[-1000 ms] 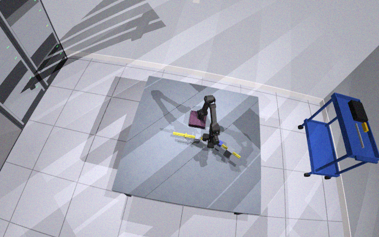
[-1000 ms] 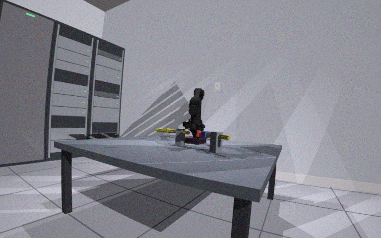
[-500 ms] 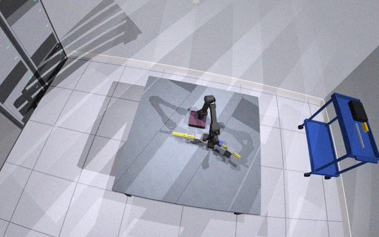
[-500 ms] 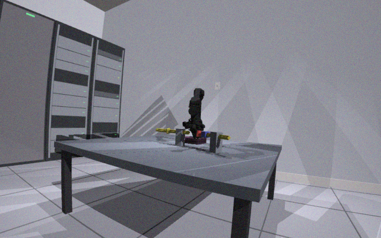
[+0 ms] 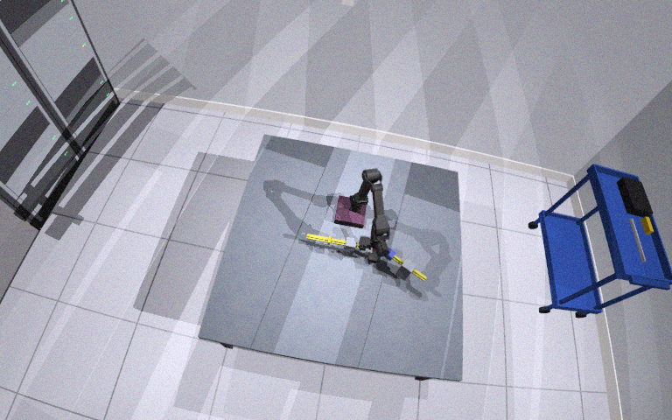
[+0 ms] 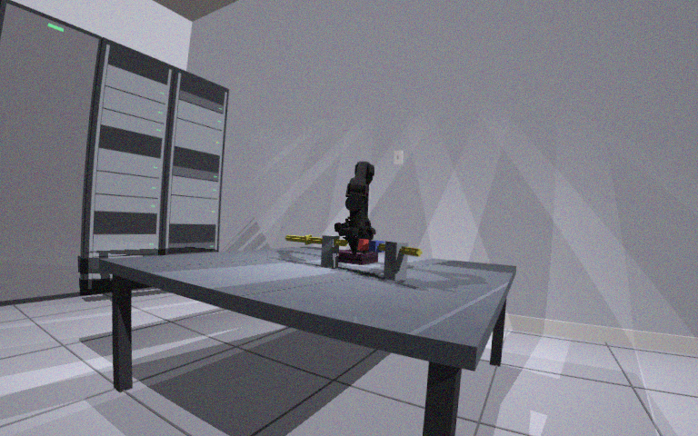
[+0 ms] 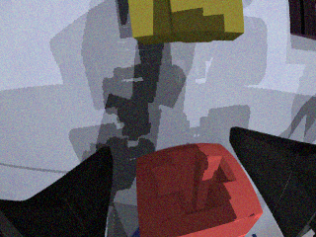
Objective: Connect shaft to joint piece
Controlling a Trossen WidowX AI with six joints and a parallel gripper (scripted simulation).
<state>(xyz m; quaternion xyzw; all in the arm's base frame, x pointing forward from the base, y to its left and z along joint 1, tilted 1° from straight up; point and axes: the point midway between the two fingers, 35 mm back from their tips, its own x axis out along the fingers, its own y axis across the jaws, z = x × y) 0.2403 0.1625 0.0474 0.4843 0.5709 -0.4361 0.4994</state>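
Now: the red joint piece 10 mm to the left of my gripper tip and 40 mm above it.
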